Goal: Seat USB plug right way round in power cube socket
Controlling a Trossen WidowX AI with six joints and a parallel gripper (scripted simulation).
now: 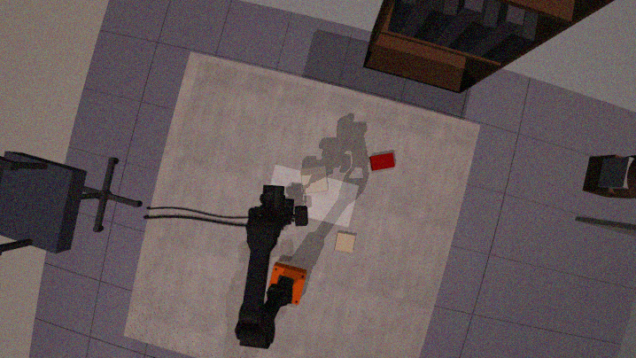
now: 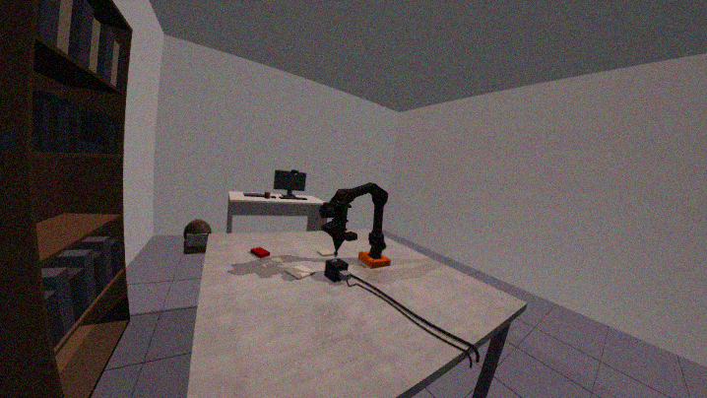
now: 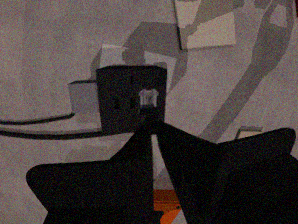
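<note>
Right now my gripper tip is 20 mm above the USB plug. Round my gripper tip: red block 280 mm ahead, 340 mm to the right, 130 mm below.
</note>
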